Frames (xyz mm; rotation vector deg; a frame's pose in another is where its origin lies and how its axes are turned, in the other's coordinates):
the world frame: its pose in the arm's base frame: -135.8 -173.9 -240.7 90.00 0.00 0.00
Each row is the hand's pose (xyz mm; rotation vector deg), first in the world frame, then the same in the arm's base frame.
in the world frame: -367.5 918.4 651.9 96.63 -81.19 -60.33
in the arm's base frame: -503.3 -825.8 677.7 -111.35 15.73 106.69
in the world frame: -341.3 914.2 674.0 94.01 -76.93 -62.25
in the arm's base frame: -477.1 -847.9 673.5 -115.02 11.37 107.82
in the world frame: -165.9 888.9 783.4 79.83 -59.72 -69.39
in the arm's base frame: -301.7 -957.3 648.2 -130.29 -8.52 113.73
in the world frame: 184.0 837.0 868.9 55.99 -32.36 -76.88
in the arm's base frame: 48.2 -1042.8 596.3 124.36 39.66 -97.31
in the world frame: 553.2 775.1 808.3 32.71 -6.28 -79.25
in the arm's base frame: 417.4 -982.2 534.4 104.81 61.21 -71.74
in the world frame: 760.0 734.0 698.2 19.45 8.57 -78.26
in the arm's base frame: 624.2 -872.1 493.3 92.70 70.46 -56.55
